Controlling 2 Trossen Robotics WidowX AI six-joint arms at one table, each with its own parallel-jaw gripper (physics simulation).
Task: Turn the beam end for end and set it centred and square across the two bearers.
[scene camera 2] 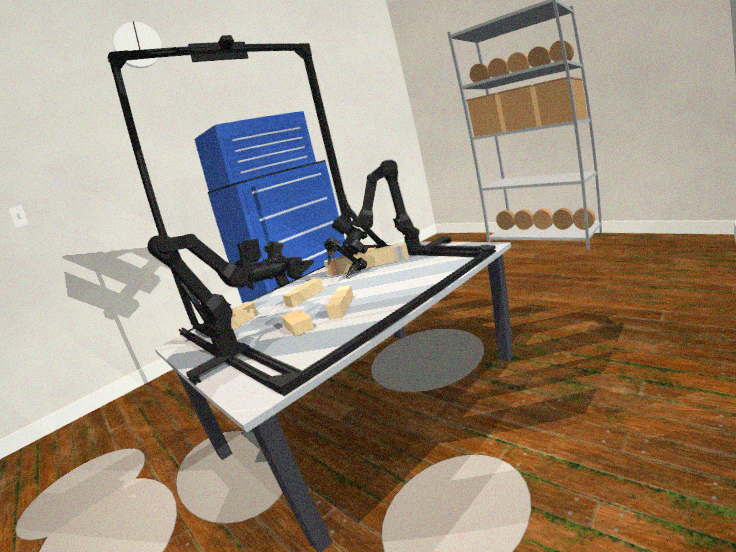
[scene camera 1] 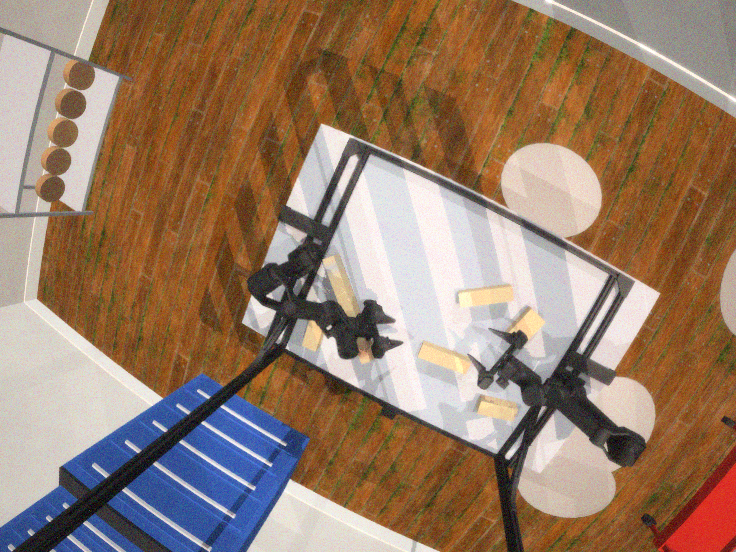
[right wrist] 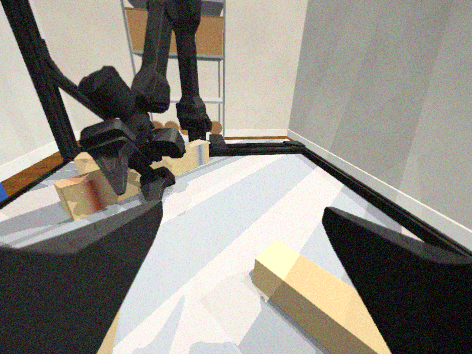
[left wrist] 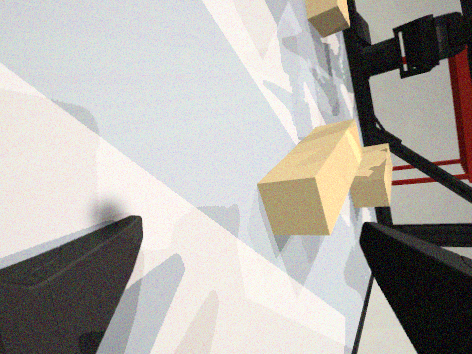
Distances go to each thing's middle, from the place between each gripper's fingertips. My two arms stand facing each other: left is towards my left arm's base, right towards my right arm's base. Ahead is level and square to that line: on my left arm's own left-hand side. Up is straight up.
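Labels:
Long wooden beam (scene camera 1: 335,269): my left hand 10 mm past it, 10 mm above it, 170 mm to the right of it.
Long wooden beam, from my right hand: 13 cm behind, 13 cm below, 37 cm to the left.

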